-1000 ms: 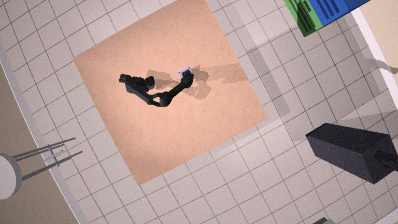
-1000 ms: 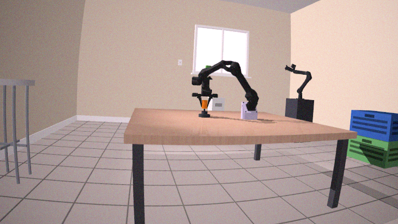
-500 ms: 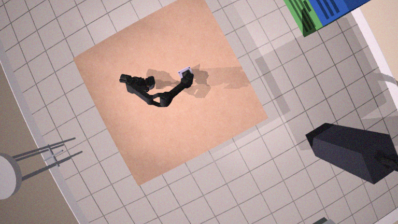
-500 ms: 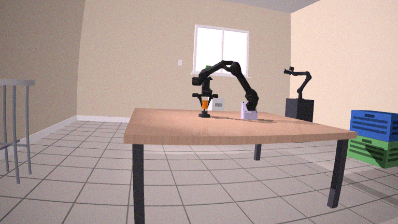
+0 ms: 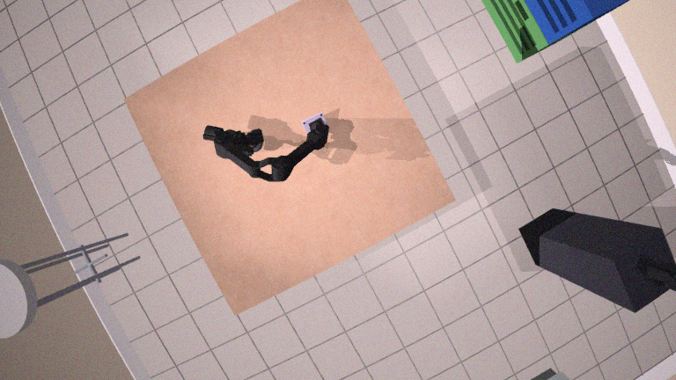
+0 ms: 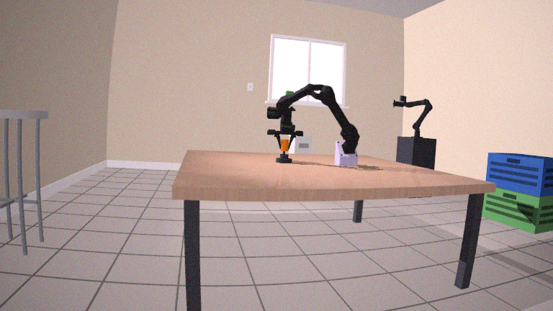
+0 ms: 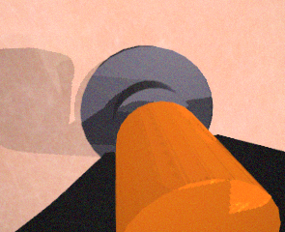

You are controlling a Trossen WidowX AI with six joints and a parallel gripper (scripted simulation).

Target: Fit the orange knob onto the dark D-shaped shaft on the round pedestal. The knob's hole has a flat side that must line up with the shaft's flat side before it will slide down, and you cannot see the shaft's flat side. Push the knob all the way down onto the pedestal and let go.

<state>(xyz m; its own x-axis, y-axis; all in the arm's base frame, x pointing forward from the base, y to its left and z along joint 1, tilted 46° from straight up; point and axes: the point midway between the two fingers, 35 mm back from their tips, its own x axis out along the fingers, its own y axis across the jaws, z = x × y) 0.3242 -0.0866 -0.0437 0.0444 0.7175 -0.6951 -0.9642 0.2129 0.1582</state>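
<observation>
Right now my gripper tip is 2 cm below the orange knob. From my gripper tip the other things lie so: round pedestal 4 cm below.
</observation>
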